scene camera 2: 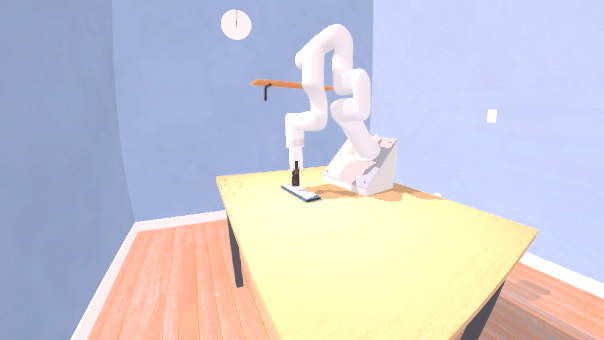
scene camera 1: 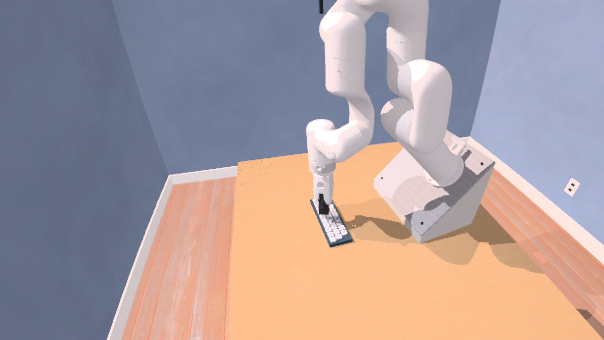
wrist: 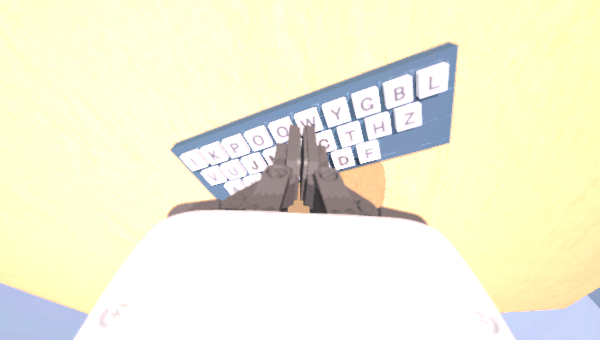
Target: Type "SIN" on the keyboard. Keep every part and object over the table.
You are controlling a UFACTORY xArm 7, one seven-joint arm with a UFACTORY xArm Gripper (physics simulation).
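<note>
A dark blue keyboard with white letter keys lies flat on the table. My gripper is shut and empty, pointing down over the keyboard. In the wrist view its tips overlap the lower part of the W key. Whether they touch a key cannot be told. The I key shows at the left end of the top row. A partly covered key right of J may be N or M. No S key shows; the fingers hide parts of the lower two rows.
The arm's slanted white base stands on the table to the right of the keyboard in both scene views. The table's left edge lies to the left of the keyboard there. A wall shelf is behind the arm.
</note>
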